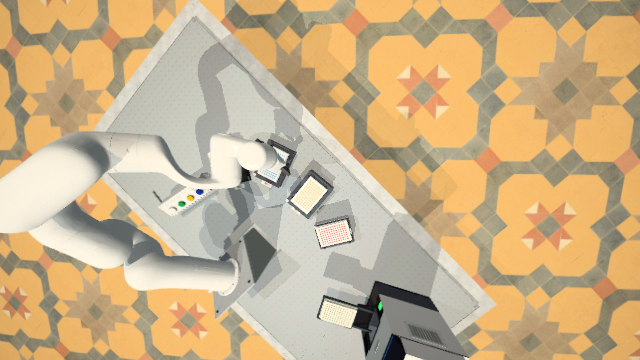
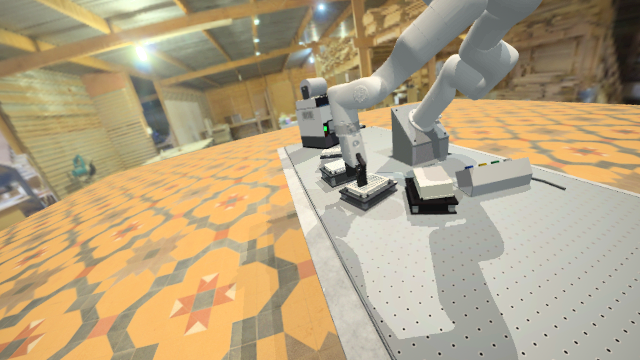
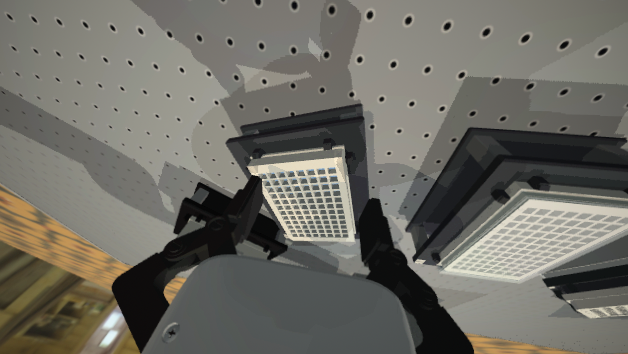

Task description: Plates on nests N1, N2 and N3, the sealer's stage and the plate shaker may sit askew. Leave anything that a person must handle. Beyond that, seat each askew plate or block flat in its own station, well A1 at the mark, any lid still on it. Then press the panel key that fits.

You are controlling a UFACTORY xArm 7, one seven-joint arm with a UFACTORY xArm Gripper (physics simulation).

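The gripper [image 2: 361,181] [image 3: 315,192] is open and empty, its fingers on either side of the blue-well plate [image 1: 270,172] [image 2: 372,186] [image 3: 310,210]. That plate lies in a dark nest [image 1: 292,154] [image 2: 367,203] [image 3: 357,135]; whether it is fully flat is unclear. A yellow-well plate, seemingly lidded, [image 1: 310,194] [image 3: 540,240] sits in the middle nest. A red-well plate [image 1: 334,233] [image 3: 605,312] sits in the third. A cream plate [image 1: 338,312] is on the sealer's stage. A white block [image 2: 432,182] looks tilted on the black shaker [image 2: 432,206] [image 3: 230,210]. Well A1 marks are too small to read.
The key panel [image 1: 175,206] [image 2: 495,177] has blue, yellow, green and white keys, beside the shaker. The sealer [image 1: 410,325] [image 2: 312,120] shows a green light. The arm's wedge base [image 1: 257,255] [image 2: 420,145] stands near the table's edge.
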